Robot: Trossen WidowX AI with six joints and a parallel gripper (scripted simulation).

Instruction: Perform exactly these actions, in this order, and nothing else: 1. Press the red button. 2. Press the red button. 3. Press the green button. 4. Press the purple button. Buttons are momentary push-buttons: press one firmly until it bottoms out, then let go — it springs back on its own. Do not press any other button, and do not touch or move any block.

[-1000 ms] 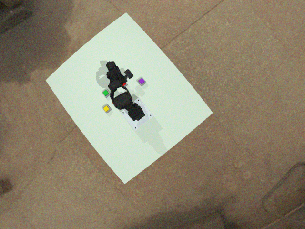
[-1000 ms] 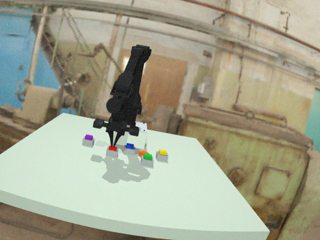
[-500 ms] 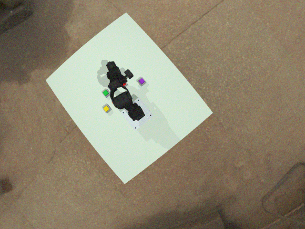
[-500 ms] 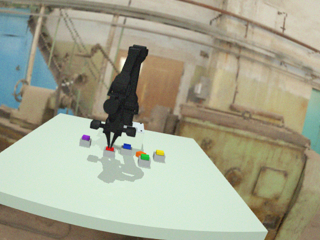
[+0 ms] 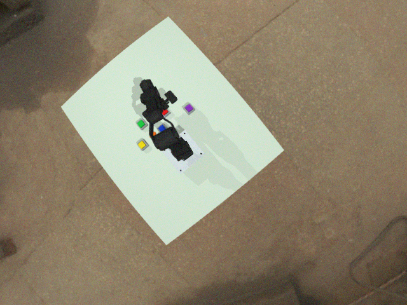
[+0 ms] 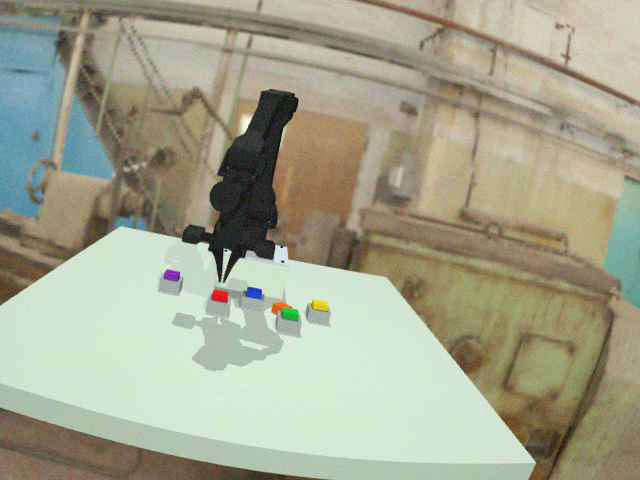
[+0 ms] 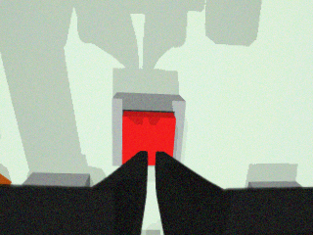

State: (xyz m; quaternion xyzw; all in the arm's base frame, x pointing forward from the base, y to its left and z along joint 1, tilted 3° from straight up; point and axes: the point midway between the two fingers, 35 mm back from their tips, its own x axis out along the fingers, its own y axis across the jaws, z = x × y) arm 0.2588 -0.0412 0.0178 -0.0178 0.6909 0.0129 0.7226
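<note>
The red button is 3 cm below my gripper tip. From my gripper tip the other things lie so: blue button: 7 cm behind, 7 cm to the left, 3 cm below; purple button: 7 cm behind, 12 cm to the right, 3 cm below; green button: 2 cm ahead, 15 cm to the left, 3 cm below.
</note>
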